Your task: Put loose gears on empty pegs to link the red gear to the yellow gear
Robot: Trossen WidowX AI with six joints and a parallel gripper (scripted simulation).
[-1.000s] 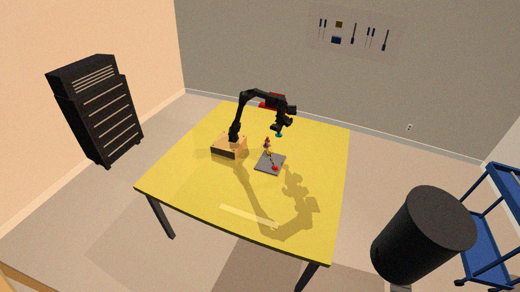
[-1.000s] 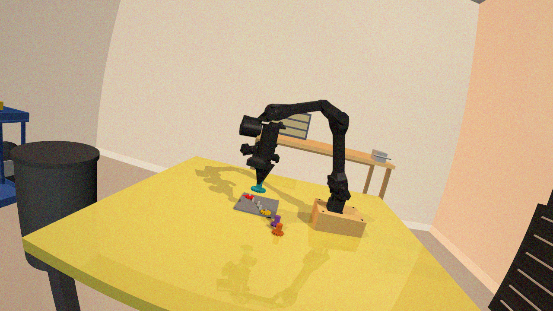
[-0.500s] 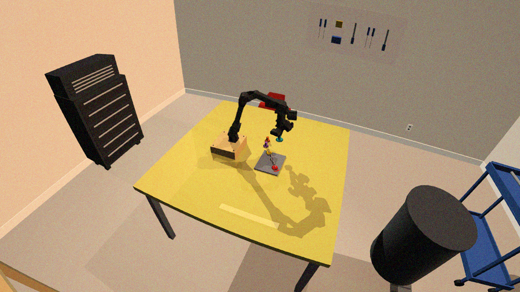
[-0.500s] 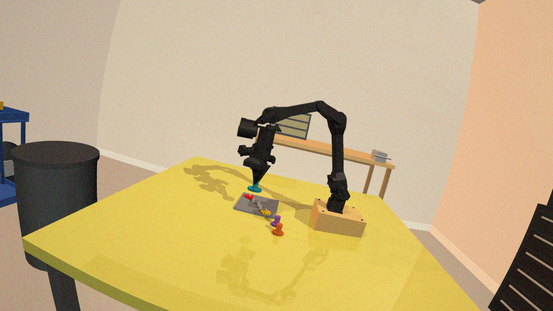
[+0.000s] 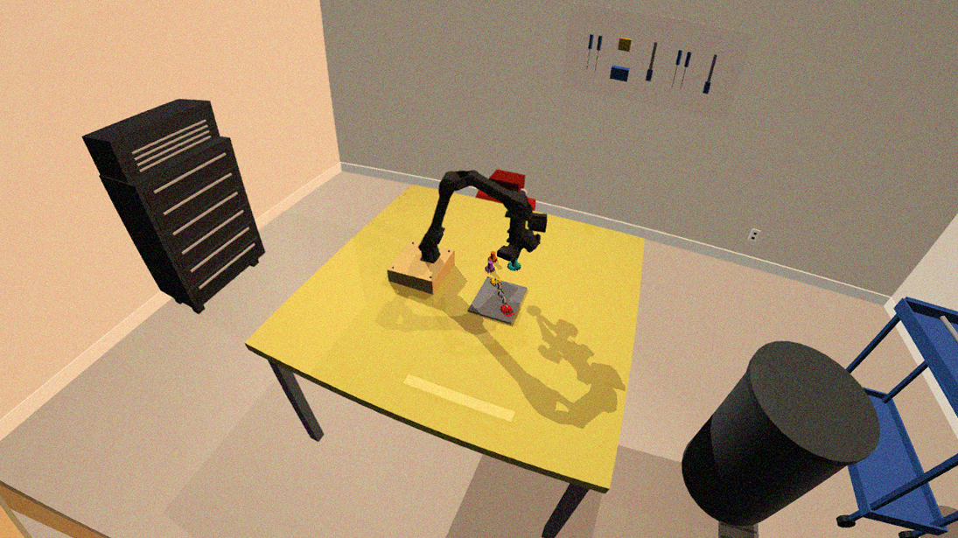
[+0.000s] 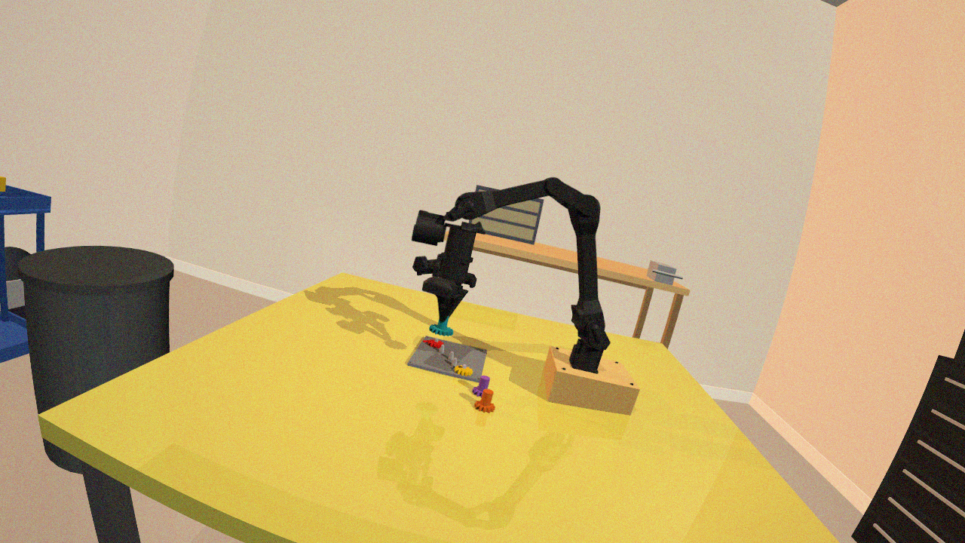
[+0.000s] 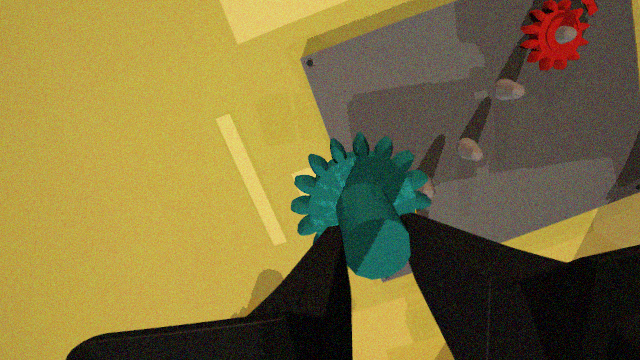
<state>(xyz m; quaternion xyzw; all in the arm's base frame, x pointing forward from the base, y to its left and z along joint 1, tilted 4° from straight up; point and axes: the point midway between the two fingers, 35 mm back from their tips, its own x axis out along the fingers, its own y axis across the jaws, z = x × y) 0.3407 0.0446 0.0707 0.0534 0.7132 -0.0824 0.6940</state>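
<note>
The grey board lies 12 cm below my gripper tip, 10 cm to the right of it and 2 cm behind it. Round my gripper tip: teal gear 1 cm below; purple gear 12 cm behind, 11 cm below, 6 cm to the left; yellow gear 11 cm below, 7 cm behind, 1 cm to the right.
</note>
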